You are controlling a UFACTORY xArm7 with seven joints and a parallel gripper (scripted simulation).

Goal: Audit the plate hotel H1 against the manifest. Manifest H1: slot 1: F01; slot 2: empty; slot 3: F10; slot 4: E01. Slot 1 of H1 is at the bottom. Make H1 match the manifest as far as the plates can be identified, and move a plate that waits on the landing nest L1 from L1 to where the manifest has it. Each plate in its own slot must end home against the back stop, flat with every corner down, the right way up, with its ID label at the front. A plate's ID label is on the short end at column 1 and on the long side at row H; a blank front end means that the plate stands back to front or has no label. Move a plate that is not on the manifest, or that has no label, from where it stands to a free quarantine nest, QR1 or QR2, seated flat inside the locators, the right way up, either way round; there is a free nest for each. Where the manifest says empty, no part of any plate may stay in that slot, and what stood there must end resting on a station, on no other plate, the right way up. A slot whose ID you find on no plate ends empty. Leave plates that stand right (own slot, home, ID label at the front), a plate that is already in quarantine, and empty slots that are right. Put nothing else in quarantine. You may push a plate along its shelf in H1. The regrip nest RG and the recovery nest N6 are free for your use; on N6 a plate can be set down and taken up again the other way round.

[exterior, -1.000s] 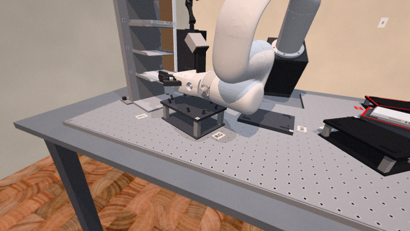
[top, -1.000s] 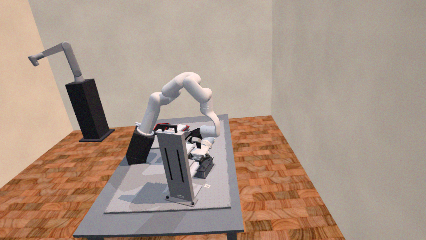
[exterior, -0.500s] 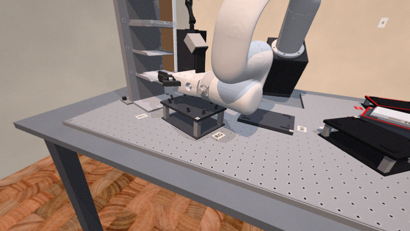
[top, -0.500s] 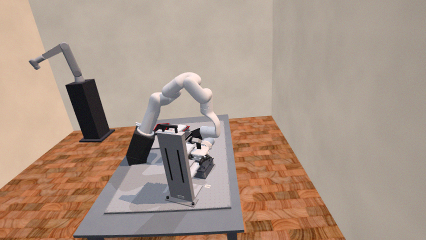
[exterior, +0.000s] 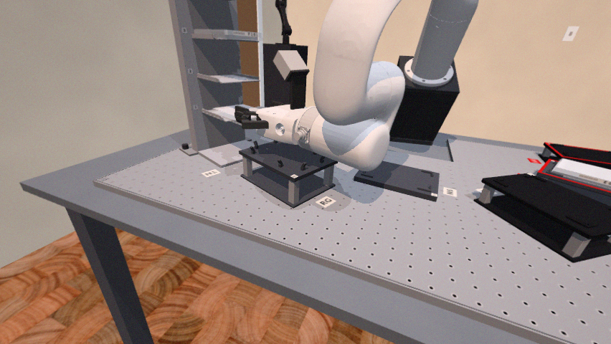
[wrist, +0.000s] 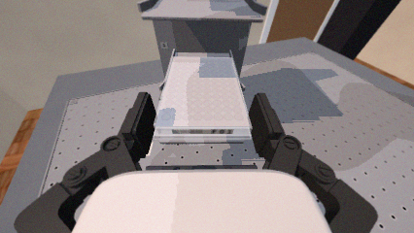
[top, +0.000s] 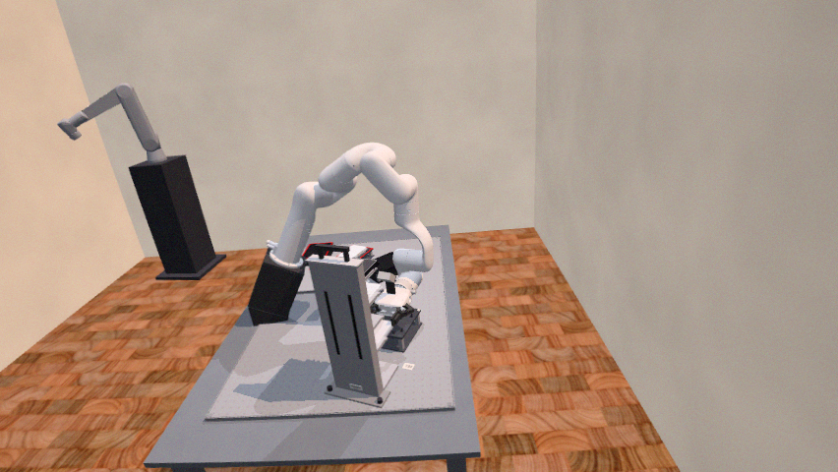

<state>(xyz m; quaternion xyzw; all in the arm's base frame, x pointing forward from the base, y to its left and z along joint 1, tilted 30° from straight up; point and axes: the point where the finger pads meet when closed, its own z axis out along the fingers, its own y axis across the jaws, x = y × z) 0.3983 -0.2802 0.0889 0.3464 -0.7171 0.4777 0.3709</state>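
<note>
The white plate is 1 cm behind my hand, 5 cm to the right of it and 2 cm below it. The rest, counted from my hand: plate hotel H1: 4 cm behind, 17 cm to the right, 8 cm above; regrip nest RG: 2 cm ahead, 9 cm to the left, 7 cm below; black plate: 2 cm behind, 9 cm to the right, 22 cm above.
</note>
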